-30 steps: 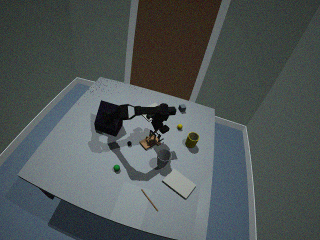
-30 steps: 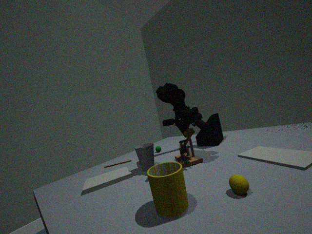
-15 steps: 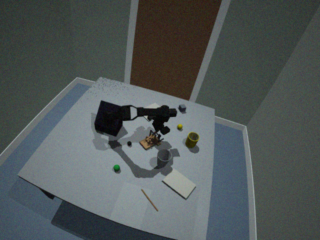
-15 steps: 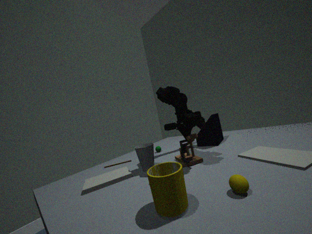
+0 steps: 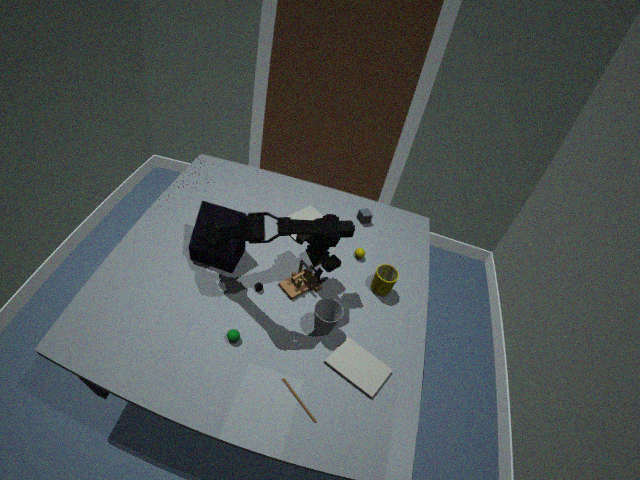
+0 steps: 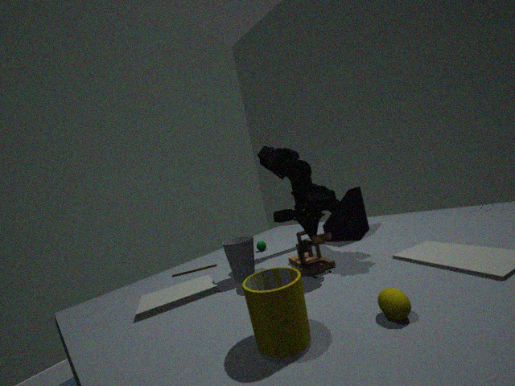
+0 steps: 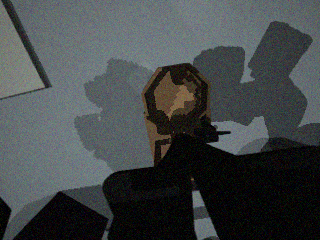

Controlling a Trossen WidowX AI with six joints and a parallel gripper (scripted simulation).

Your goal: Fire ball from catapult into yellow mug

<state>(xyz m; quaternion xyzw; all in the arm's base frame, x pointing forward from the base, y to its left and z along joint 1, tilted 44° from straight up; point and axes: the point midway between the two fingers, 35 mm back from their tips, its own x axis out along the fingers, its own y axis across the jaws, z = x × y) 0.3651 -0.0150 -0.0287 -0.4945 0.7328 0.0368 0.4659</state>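
Now: the wooden catapult 30 mm below my gripper tip and 20 mm to the right of it. From my gripper tip the other things lie so: dark ball (180 mm behind, 110 mm to the right, 70 mm below); grey cup (210 mm to the right, 80 mm ahead, 50 mm below); yellow ball (180 mm to the left, 170 mm ahead, 60 mm below).
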